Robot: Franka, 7 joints.
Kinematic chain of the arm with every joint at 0, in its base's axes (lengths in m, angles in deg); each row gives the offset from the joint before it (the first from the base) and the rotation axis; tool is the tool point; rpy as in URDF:
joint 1: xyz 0 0 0.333 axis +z
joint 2: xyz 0 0 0 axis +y
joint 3: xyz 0 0 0.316 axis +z
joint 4: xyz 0.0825 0 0 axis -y
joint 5: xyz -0.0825 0 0.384 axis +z
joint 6: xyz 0 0 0 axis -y
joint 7: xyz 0.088 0 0 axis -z
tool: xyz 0 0 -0.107 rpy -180 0 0
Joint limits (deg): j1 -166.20..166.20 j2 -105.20..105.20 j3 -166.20..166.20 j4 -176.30..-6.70 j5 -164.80..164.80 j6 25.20..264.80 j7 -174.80..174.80
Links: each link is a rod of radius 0.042 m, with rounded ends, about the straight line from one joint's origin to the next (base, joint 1, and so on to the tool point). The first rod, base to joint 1, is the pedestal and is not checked.
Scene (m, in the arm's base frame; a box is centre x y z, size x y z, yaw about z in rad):
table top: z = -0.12
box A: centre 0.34 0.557 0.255 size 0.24 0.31 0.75 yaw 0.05
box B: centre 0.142 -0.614 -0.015 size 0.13 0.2 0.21 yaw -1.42
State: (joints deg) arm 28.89 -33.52 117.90 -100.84 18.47 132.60 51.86
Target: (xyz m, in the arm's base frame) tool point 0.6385 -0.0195 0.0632
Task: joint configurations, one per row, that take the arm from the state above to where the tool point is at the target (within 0.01 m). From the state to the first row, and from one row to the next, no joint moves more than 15 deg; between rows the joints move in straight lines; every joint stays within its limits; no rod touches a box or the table.
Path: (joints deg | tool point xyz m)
1: 18.60 -20.96 107.91 -94.90 26.79 121.63 50.92 | -0.4666 0.4381 0.5536
2: 8.31 -8.40 97.93 -88.96 35.11 110.65 49.98 | -0.2515 0.5443 0.6628
3: -1.99 4.16 87.94 -83.02 43.42 99.68 49.05 | 0.0063 0.5676 0.7269
4: -12.28 16.72 77.96 -77.08 51.74 88.71 48.11 | 0.2644 0.4980 0.7421
5: -22.57 29.28 67.97 -71.13 60.06 77.74 47.17 | 0.4809 0.3444 0.7090
6: -32.86 41.84 57.99 -65.19 68.38 66.76 46.23 | 0.6214 0.1330 0.6333
7: -32.03 44.21 52.91 -70.78 60.21 79.57 47.17 | 0.6654 0.1301 0.5288
8: -31.19 46.58 47.84 -76.37 52.05 92.38 48.11 | 0.6916 0.1140 0.4202
9: -30.36 48.95 42.77 -81.95 43.88 105.19 49.05 | 0.6996 0.0869 0.3146
10: -29.52 51.33 37.70 -87.54 35.72 118.00 49.98 | 0.6914 0.0530 0.2177
11: -28.69 53.70 32.63 -93.12 27.55 130.81 50.92 | 0.6699 0.0161 0.1334
12: -27.86 56.07 27.55 -98.71 19.39 143.62 51.86 | 0.6385 -0.0196 0.0632

